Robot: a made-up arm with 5 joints. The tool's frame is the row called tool.
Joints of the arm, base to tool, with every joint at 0 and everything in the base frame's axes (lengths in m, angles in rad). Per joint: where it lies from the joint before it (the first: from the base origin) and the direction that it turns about. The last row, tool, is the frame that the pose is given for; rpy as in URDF.
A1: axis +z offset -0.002 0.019 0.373
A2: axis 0 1 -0.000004 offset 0.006 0.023 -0.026
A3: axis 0 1 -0.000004 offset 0.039 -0.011 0.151
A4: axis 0 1 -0.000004 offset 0.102 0.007 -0.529
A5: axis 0 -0.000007 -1 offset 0.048 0.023 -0.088
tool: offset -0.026 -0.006 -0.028 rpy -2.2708 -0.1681 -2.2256
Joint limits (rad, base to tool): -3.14..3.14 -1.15..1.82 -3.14..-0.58 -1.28..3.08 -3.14..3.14
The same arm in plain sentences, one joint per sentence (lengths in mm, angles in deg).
The arm has five revolute joints in a row. What follows holds with every joint at zero, and every direction is one of the base frame's.
The first joint is mounted 2 mm along -x and 19 mm along +y and 373 mm along +z from the base frame's origin and turns about +z, from -179.91 to 179.91 deg.
The second joint is mounted 6 mm along +x and 23 mm along +y and 26 mm along -z from the first joint and turns about +y, from -65.89 to 104.28 deg.
The third joint is mounted 39 mm along +x and 11 mm along -y and 151 mm along +z from the second joint and turns about +y, from -179.91 to -33.23 deg.
The fourth joint is mounted 102 mm along +x and 7 mm along +y and 529 mm along -z from the third joint and turns about +y, from -73.34 to 176.47 deg.
The fifth joint is mounted 48 mm along +x and 23 mm along +y and 88 mm along -z from the fourth joint and turns about -z, from -179.91 to 179.91 deg.
The tool frame, which is the frame that the pose is given for, is mounted 26 mm along -x and 6 mm along -y and 28 mm along -z from the fifth joint; its axes are the base frame's turned by roll -130.11, pitch -9.63 and yaw -127.52 deg (as in URDF: about the fixed x, then y, then z).

